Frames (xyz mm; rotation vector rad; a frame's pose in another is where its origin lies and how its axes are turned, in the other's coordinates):
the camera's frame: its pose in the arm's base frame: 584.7 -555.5 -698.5 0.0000 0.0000 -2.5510
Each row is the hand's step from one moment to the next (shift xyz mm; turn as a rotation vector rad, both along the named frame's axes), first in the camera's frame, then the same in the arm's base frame.
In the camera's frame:
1: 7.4 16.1 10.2 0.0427 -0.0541 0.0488
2: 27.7 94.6 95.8 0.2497 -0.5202 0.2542
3: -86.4 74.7 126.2 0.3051 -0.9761 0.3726
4: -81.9 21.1 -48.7 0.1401 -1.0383 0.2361
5: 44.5 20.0 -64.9 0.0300 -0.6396 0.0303
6: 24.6 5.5 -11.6 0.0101 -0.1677 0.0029
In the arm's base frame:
1: 2.8 -17.5 10.2 -0.0656 0.0212 0.0488
2: 29.7 -94.0 95.8 -0.4971 0.2930 0.2542
3: 113.4 -13.9 126.2 -0.7970 0.6409 0.3726
4: 79.8 28.1 -48.7 -0.6945 0.7844 0.2361
5: -25.8 -41.4 -64.9 -0.3811 0.5146 0.0303
6: -17.4 -18.3 -11.6 -0.1018 0.1337 0.0029

